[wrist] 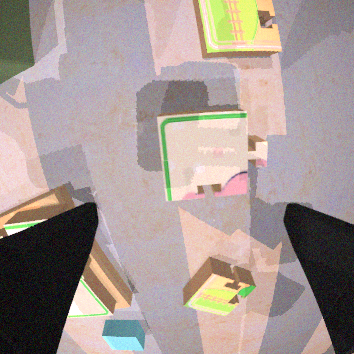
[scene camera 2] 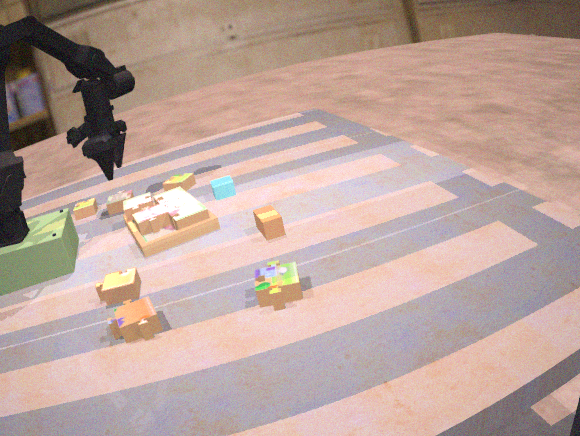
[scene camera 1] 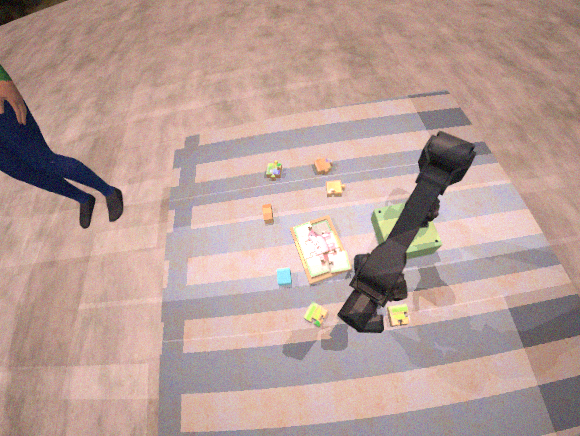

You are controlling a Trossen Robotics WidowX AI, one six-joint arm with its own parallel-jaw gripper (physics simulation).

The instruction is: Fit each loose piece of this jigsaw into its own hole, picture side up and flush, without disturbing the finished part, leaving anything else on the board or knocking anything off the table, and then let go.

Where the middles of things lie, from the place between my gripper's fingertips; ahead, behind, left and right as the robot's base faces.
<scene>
I see the jigsaw board (scene camera 2: 151,243) 10 cm ahead of my hand, 18 cm to the right of it and 7 cm below it.
</scene>
